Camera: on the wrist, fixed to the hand. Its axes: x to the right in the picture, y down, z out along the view.
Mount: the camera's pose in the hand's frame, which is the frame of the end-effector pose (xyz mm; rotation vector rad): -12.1 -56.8 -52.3 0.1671 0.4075 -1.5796
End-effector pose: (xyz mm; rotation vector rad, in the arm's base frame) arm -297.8 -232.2 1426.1 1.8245 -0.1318 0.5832
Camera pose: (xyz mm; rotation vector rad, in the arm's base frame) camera -304.0 -167.4 1382.9 1.3631 1.5174 -0.2123
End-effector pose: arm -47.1 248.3 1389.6 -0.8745 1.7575 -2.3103
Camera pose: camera -49.1 316.2 1428.3 1.0785 -0.3395 1.5257
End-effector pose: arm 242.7 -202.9 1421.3 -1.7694 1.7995 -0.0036
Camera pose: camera 271.6 -219.2 1492.1 -2.6432 0.1399 -1.1226
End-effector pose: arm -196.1 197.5 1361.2 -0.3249 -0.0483 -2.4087
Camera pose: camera -235.8 241.9 1310.6 -0.3088 0.2701 2.2728
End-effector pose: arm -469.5 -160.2 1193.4 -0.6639 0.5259 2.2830
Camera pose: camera -405.2 -155.7 1149.2 -0.9548 0.1830 0.6240
